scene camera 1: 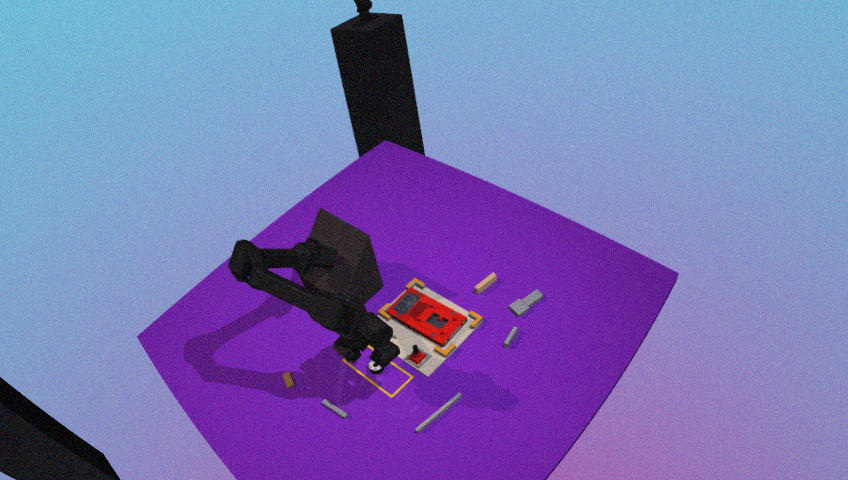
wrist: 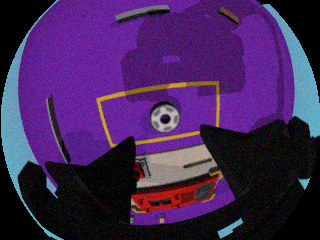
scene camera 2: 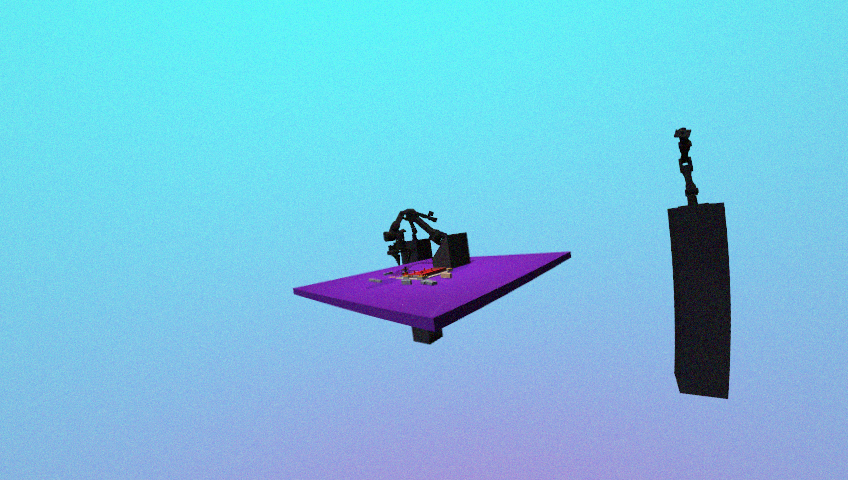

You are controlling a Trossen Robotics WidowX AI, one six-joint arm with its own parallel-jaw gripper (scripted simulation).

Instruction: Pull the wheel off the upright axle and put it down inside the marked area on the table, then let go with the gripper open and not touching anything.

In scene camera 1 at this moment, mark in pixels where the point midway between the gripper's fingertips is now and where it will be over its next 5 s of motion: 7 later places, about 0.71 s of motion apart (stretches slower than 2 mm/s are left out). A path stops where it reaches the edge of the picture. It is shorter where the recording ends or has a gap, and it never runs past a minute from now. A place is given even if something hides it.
The gripper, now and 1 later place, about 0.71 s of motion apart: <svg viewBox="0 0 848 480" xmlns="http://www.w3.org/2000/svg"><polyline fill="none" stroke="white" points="372,356 355,320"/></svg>
